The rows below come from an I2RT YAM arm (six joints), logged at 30 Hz.
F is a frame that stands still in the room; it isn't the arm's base.
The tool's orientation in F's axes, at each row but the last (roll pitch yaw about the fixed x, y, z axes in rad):
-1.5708 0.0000 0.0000
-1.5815 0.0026 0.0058
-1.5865 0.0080 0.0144
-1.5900 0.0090 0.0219
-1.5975 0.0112 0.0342
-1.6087 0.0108 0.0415
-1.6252 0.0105 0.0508
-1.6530 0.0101 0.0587
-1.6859 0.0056 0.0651
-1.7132 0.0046 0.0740
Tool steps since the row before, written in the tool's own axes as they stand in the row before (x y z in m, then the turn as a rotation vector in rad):
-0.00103 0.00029 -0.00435 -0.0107 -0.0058 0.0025
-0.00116 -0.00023 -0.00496 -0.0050 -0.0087 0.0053
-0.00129 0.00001 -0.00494 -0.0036 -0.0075 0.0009
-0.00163 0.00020 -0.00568 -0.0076 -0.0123 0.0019
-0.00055 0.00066 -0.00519 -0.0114 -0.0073 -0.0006
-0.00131 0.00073 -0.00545 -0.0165 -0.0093 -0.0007
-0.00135 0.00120 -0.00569 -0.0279 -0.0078 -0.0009
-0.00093 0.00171 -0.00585 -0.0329 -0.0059 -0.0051
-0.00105 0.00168 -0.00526 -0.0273 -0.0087 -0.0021
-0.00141 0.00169 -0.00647 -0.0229 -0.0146 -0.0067
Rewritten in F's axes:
-0.00103 -0.00435 -0.00029 -0.0107 0.0025 0.0058
-0.00113 -0.00496 0.00029 -0.0050 0.0054 0.0087
-0.00122 -0.00496 0.00008 -0.0036 0.0010 0.0075
-0.00151 -0.00572 -0.00008 -0.0075 0.0020 0.0123
-0.00038 -0.00522 -0.00051 -0.0113 -0.0008 0.0074
-0.00109 -0.00552 -0.00051 -0.0164 -0.0010 0.0095
-0.00107 -0.00581 -0.00087 -0.0278 -0.0019 0.0081
-0.00059 -0.00602 -0.00121 -0.0325 -0.0065 0.0066
-0.00070 -0.00548 -0.00106 -0.0271 -0.0029 0.0090
-0.00092 -0.00673 -0.00075 -0.0224 -0.0062 0.0155

